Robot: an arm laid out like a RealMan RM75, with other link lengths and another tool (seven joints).
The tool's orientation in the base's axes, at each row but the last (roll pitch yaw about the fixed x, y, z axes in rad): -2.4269, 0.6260, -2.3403; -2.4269, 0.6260, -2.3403; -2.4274, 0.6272, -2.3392; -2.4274, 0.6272, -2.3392; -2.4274, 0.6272, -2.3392; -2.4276, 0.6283, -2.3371; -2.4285, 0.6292, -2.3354; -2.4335, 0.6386, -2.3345; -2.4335, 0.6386, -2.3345; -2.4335, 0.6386, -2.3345; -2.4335, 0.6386, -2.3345; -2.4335, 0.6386, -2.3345; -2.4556, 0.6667, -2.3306
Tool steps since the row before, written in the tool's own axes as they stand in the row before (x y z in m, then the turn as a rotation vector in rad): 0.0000, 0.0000, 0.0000, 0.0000, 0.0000, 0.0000; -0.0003, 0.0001, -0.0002, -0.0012, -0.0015, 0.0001; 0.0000, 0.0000, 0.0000, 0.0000, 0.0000, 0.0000; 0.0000, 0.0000, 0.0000, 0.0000, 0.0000, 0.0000; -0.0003, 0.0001, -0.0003, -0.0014, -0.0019, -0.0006; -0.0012, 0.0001, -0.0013, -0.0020, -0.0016, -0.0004; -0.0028, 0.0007, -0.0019, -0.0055, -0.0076, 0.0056; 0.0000, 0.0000, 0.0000, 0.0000, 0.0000, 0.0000; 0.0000, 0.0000, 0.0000, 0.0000, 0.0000, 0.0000; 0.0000, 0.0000, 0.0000, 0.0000, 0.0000, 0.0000; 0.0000, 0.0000, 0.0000, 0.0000, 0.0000, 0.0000; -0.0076, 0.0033, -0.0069, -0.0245, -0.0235, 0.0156; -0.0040, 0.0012, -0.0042, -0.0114, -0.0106, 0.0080
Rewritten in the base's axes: 0.0000, 0.0000, 0.0000, 0.0000, 0.0000, 0.0000; 0.0000, 0.0003, 0.0002, 0.0012, -0.0005, 0.0014; 0.0000, 0.0000, 0.0000, 0.0000, 0.0000, 0.0000; 0.0000, 0.0000, 0.0000, 0.0000, 0.0000, 0.0000; -0.0001, 0.0003, 0.0003, 0.0008, -0.0006, 0.0022; -0.0004, 0.0010, 0.0014, 0.0013, -0.0001, 0.0023; -0.0001, 0.0024, 0.0024, 0.0096, -0.0036, 0.0038; 0.0000, 0.0000, 0.0000, 0.0000, 0.0000, 0.0000; 0.0000, 0.0000, 0.0000, 0.0000, 0.0000, 0.0000; 0.0000, 0.0000, 0.0000, 0.0000, 0.0000, 0.0000; 0.0000, 0.0000, 0.0000, 0.0000, 0.0000, 0.0000; -0.0021, 0.0079, 0.0070, 0.0324, -0.0066, 0.0174; -0.0015, 0.0036, 0.0044, 0.0156, -0.0029, 0.0075
